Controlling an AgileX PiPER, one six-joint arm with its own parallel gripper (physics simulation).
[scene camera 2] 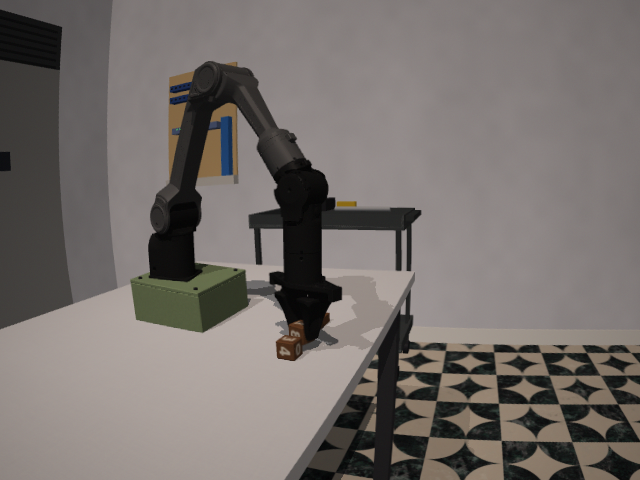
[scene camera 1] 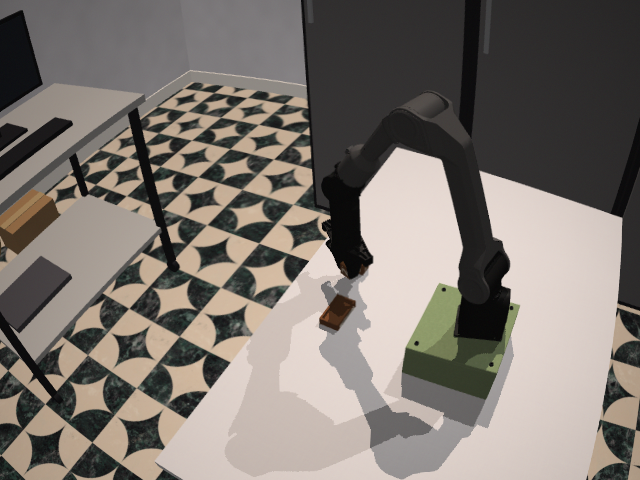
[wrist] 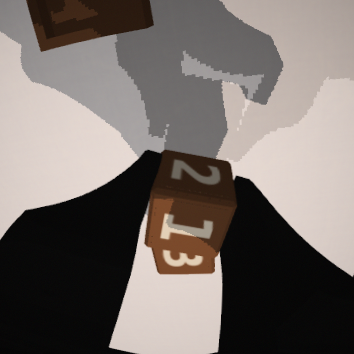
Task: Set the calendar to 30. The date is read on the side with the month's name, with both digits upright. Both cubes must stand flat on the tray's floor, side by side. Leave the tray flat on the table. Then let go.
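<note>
The small brown tray (scene camera 1: 329, 325) (scene camera 2: 325, 319) (wrist: 90, 39) lies flat on the table and looks empty where its inside shows. My gripper (scene camera 2: 306, 329) (wrist: 191, 183) is shut on a brown cube (scene camera 2: 296, 329) (wrist: 192, 220), seemingly a little above the table. In the wrist view this cube shows a 2 on its shaded side and a 1 on top. The other brown cube (scene camera 2: 288, 347) (wrist: 184, 262) stands on the table beside and below the held one, with 3 on top; scene camera 2 shows its 4 and 0 sides. In scene camera 1 the fingers mostly hide the cubes. Month names do not show.
The green base block (scene camera 1: 439, 320) (scene camera 2: 168, 304) carries the arm. The white table (scene camera 1: 558, 310) (scene camera 2: 155, 392) has a long edge near the tray and cubes. A desk (scene camera 1: 93, 111) stands apart at the left in scene camera 1, and dark cabinets (scene camera 1: 387, 67) stand behind the table.
</note>
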